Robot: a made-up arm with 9 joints. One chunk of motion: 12 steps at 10 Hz.
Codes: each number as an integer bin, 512 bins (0 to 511) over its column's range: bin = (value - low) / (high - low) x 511, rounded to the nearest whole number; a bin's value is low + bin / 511 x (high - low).
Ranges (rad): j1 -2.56..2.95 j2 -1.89..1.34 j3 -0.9..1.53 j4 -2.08..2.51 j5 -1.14..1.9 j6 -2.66..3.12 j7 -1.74..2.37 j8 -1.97..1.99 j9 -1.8..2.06
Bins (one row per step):
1: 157 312 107 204 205 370 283 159 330
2: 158 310 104 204 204 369 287 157 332
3: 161 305 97 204 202 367 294 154 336
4: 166 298 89 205 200 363 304 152 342
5: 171 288 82 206 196 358 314 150 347
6: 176 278 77 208 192 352 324 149 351
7: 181 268 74 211 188 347 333 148 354
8: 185 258 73 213 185 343 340 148 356
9: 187 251 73 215 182 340 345 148 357
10: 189 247 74 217 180 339 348 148 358
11: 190 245 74 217 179 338 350 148 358
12: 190 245 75 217 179 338 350 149 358
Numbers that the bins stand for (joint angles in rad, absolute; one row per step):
1: -0.8671 0.0821 -0.3912 -0.2476 0.0796 1.5251 0.5362 -0.7378 0.6928
2: -0.8563 0.0695 -0.4054 -0.2476 0.0736 1.5138 0.5684 -0.7533 0.7079
3: -0.8240 0.0379 -0.4387 -0.2476 0.0617 1.4912 0.6247 -0.7766 0.7381
4: -0.7701 -0.0064 -0.4768 -0.2386 0.0498 1.4459 0.7051 -0.7921 0.7834
5: -0.7161 -0.0696 -0.5101 -0.2296 0.0260 1.3894 0.7855 -0.8076 0.8212
6: -0.6622 -0.1328 -0.5338 -0.2117 0.0022 1.3215 0.8659 -0.8153 0.8514
7: -0.6083 -0.1960 -0.5481 -0.1847 -0.0216 1.2650 0.9383 -0.8231 0.8741
8: -0.5652 -0.2592 -0.5529 -0.1668 -0.0394 1.2197 0.9946 -0.8231 0.8892
9: -0.5436 -0.3034 -0.5529 -0.1488 -0.0573 1.1858 1.0349 -0.8231 0.8967
10: -0.5221 -0.3287 -0.5481 -0.1308 -0.0692 1.1745 1.0590 -0.8231 0.9043
11: -0.5113 -0.3414 -0.5481 -0.1308 -0.0751 1.1632 1.0751 -0.8231 0.9043
12: -0.5113 -0.3414 -0.5433 -0.1308 -0.0751 1.1632 1.0751 -0.8153 0.9043

